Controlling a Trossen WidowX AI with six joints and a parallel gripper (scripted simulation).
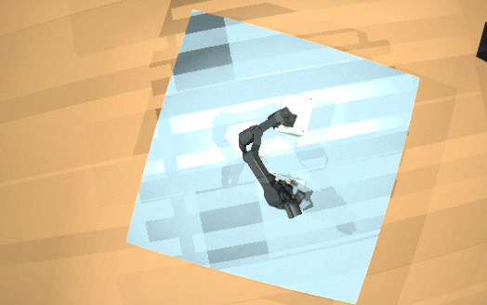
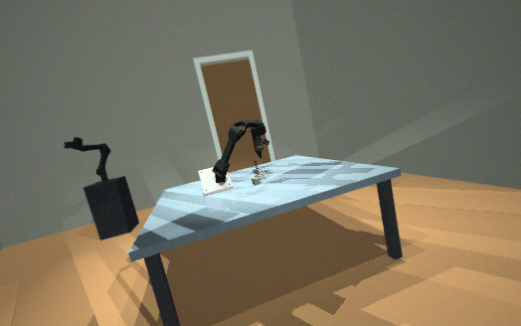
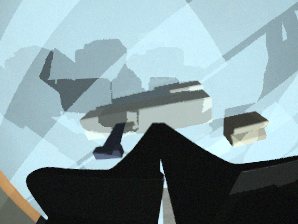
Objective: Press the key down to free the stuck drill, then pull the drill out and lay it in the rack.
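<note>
The dark stub lies 50 mm to the left of my gripper tip, 50 mm below it and 40 mm behind it. From my gripper tip the other things lie so: pale grey holder block 100 mm below, 30 mm behind, 20 mm to the left; drill 90 mm below, 30 mm behind.
</note>
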